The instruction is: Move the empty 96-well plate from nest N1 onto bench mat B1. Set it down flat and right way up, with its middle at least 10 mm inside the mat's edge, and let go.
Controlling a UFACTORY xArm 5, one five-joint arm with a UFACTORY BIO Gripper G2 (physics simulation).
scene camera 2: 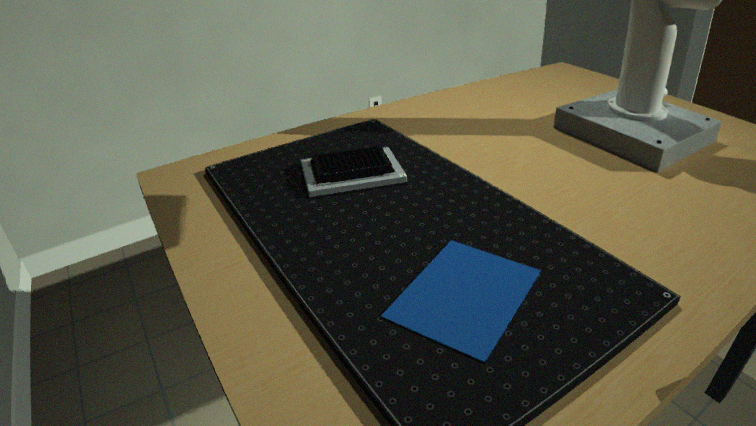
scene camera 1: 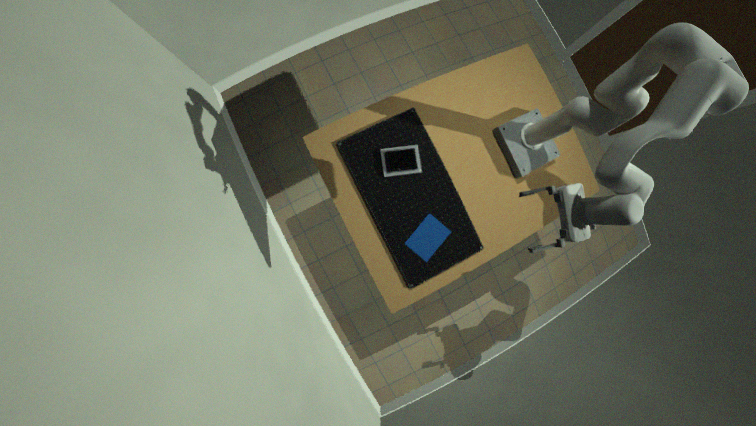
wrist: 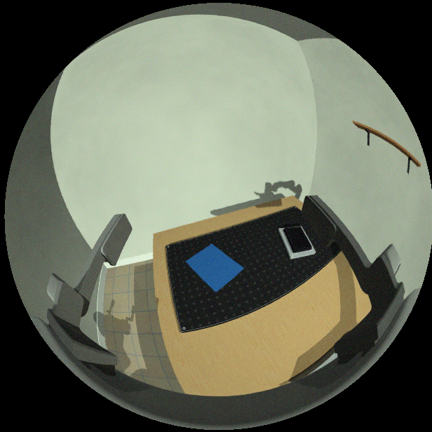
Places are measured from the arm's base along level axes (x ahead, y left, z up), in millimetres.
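Where they show: hand at its tool point: (scene camera 1: 531,221); arm's base at its link origin: (scene camera 2: 636,110) (scene camera 1: 531,136).
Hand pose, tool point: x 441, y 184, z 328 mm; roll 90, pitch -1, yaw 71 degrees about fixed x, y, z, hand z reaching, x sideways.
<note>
Things, the pixels of their top centre, and the offset from my tool point. Level surfaces: height alone.
- black 96-well plate at its top centre: (scene camera 2: 350,159) (scene camera 1: 401,159) dz -334, dx +157, dy -379 mm
- light grey nest N1 at its top centre: (scene camera 2: 351,165) (scene camera 1: 401,160) dz -346, dx +157, dy -379 mm
- blue bench mat B1 at its surface level: dz -358 mm
- black perforated board at its surface level: dz -360 mm
- wooden table at its surface level: dz -373 mm
The black 96-well plate (scene camera 1: 401,160) (scene camera 2: 351,162) (wrist: 298,238) sits in the light grey nest N1 (scene camera 1: 403,173) (scene camera 2: 359,186) (wrist: 303,254), and it looks flat. The blue bench mat B1 (scene camera 1: 428,238) (scene camera 2: 462,301) (wrist: 215,267) lies flat and is turned at an angle to the nest. My gripper (scene camera 1: 525,222) (wrist: 219,230) is wide open with nothing between its fingers. It is raised in the air beside the arm's base, well away from both nest and mat, with its fingers pointing toward the board side. The gripper does not show in scene camera 2. The plate's wells are too small to tell in scene camera 1.
A black perforated board (scene camera 1: 391,206) (scene camera 2: 338,227) (wrist: 260,270) carries the nest and mat on the wooden table (scene camera 1: 476,174) (scene camera 2: 529,174) (wrist: 250,350). The arm's grey base block (scene camera 1: 514,153) (scene camera 2: 608,132) stands on the table beside the board. Walls stand beyond the table.
</note>
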